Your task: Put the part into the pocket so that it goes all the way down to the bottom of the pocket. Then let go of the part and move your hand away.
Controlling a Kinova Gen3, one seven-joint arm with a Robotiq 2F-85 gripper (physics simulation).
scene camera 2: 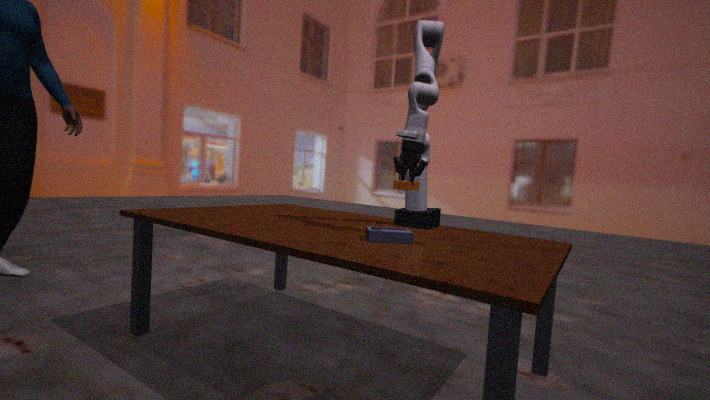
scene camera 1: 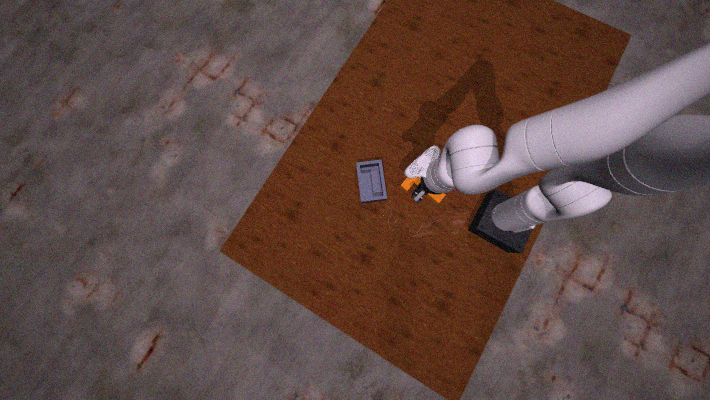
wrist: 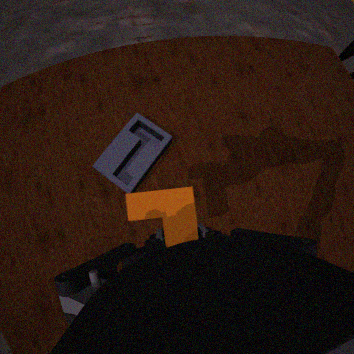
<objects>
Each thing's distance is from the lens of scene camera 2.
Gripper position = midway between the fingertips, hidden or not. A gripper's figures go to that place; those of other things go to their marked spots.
gripper (scene camera 2: 404,186): 132 cm
grey-blue pocket block (scene camera 2: 373,234): 114 cm
</objects>
